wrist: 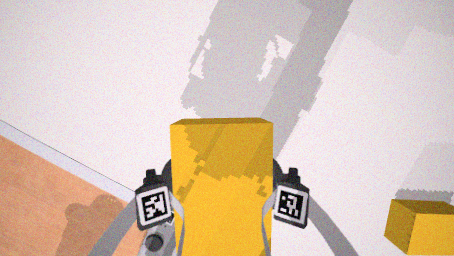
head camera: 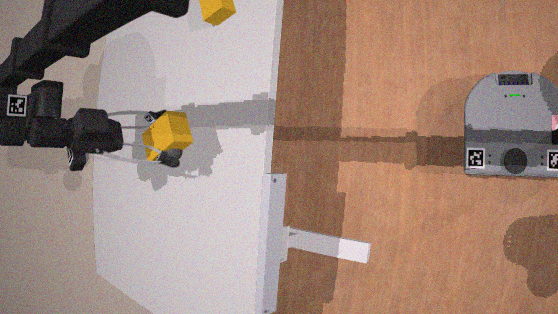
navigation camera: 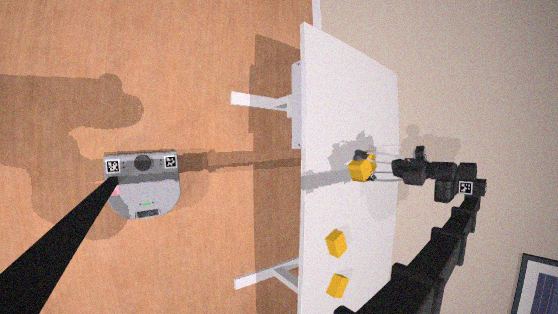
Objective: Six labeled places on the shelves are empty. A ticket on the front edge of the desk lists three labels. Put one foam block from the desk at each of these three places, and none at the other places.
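Frame: origin at the robot's base, x ahead, y left, z up, level; metres.
Seen in the pictures: robot's base, origin of the base link: [head camera: 513, 159] [navigation camera: 142, 162].
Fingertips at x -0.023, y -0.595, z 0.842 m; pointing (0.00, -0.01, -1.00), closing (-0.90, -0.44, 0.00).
Note:
Offsets run from my fingertips to a thing's top centre. "pt": to the spot under its first point. Level surfaces: height alone.
My gripper [head camera: 164, 137] [navigation camera: 366, 165] [wrist: 222, 174] is shut on a yellow foam block @[0.047 m up, 0.001 m ahead, 0.001 m right] [head camera: 175, 130] [navigation camera: 361, 169] [wrist: 222, 210], with a fingertip on each side of it. The block is held above the white desk @[0.122 m down] [head camera: 190, 240] [navigation camera: 350, 100] [wrist: 75, 75], its shadow apart from it. Two more yellow blocks stand on the desk in the navigation view, one @[0.077 m down, 0.317 m back, 0.020 m right] [navigation camera: 336, 243] nearer the gripper and one @[0.077 m down, 0.528 m back, 0.040 m right] [navigation camera: 337, 286] farther along. One loose block @[pt 0.079 m down, 0.281 m back, 0.008 m left] [head camera: 217, 10] shows at the head view's top edge, and one [wrist: 425, 230] at the wrist view's lower right. The shelves and the ticket's labels do not show.
My arm [head camera: 115, 25] [navigation camera: 425, 280] reaches over the desk's far side, near the wall. My base [head camera: 515, 115] [navigation camera: 150, 185] stands on the wooden floor, apart from the desk. Desk feet [head camera: 355, 250] [navigation camera: 245, 99] stick out toward the base's side. A picture frame [navigation camera: 540, 258] hangs on the wall.

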